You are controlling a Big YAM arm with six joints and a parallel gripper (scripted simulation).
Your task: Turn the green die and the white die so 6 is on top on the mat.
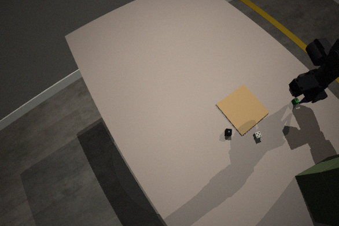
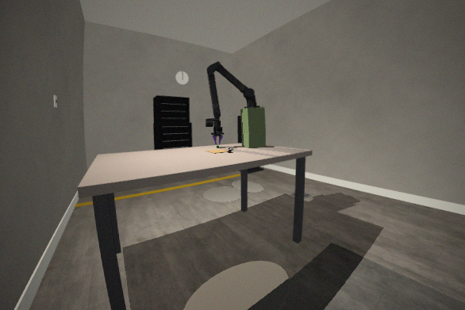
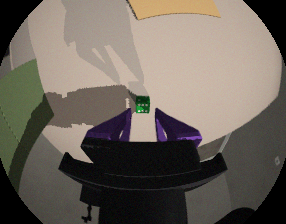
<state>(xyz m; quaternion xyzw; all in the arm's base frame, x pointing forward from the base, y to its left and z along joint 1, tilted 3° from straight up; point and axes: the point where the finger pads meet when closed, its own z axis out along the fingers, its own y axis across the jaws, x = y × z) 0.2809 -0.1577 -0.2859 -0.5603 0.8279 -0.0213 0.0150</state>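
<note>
Right now the green die is 30 mm below my hand. Also, from my hand: black die: 290 mm to the left, 80 mm ahead, 30 mm below; tan mat: 180 mm to the left, 110 mm ahead, 40 mm below; white die: 220 mm to the left, 30 mm below, 10 mm ahead.
</note>
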